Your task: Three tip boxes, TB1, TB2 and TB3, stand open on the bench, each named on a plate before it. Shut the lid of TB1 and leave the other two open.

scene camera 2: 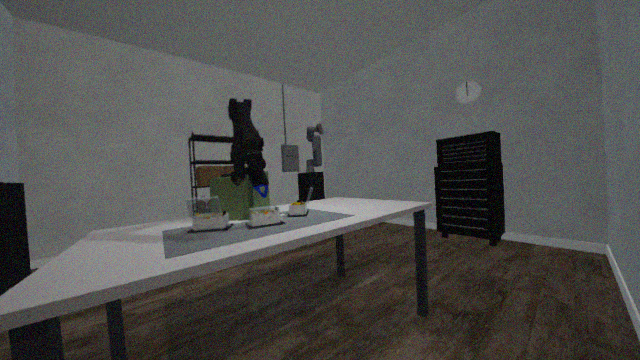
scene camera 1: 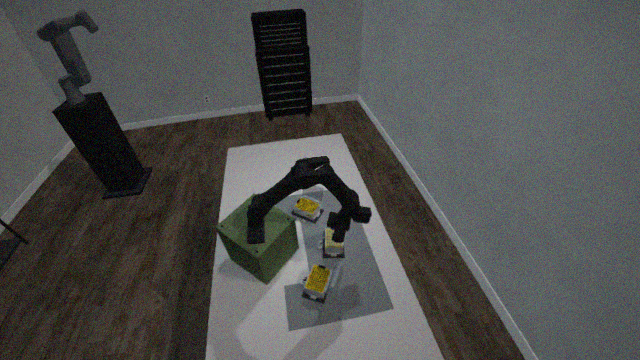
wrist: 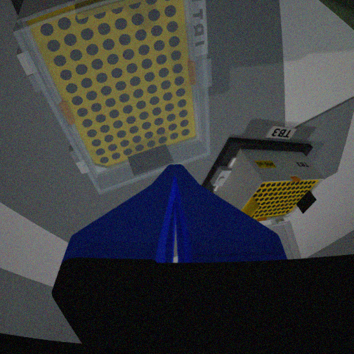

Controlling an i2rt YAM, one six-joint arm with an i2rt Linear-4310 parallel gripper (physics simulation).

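Pixels of known places: gripper, fingertip midpoint: (scene camera 2: 265, 197) (scene camera 1: 332, 228); arm's base at its link origin: (scene camera 1: 256, 223).
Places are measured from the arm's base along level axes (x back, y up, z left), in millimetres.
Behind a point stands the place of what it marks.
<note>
TB1 (scene camera 1: 334, 248) @[y -176, x -336, z -68 mm] (scene camera 2: 265, 217) @[y -203, x -385, z -19 mm] (wrist: 125, 90) is the middle box. Its clear lid lies down over the yellow rack; I cannot tell whether it is fully seated. TB3 (scene camera 1: 307, 209) (scene camera 2: 298, 209) (wrist: 280, 175) stands open, its clear lid raised in scene camera 2. TB2 (scene camera 1: 317, 282) (scene camera 2: 210, 221) also stands open with its clear lid upright. My gripper (scene camera 1: 339, 238) @[y -118, x -342, z 3 mm] (scene camera 2: 261, 195) @[y -118, x -342, z 3 mm] (wrist: 175, 175) is shut and empty, its blue fingertips a little above TB1. In scene camera 1 the gripper hides part of TB1.
The boxes stand on a grey mat (scene camera 1: 365, 295) @[y -242, x -428, z -297 mm] (scene camera 2: 180, 247) @[y -242, x -448, z -337 mm] on the white table (scene camera 1: 260, 320) @[y -245, x 33, z -325 mm] (scene camera 2: 100, 280) @[y -245, x -587, z -499 mm]. The arm's green base block (scene camera 1: 260, 255) @[y -16, x -14, z -155 mm] (scene camera 2: 232, 197) @[y -123, x -90, z -75 mm] stands beside the mat. A black tool cabinet (scene camera 1: 285, 65) (scene camera 2: 470, 187) stands beyond the table.
</note>
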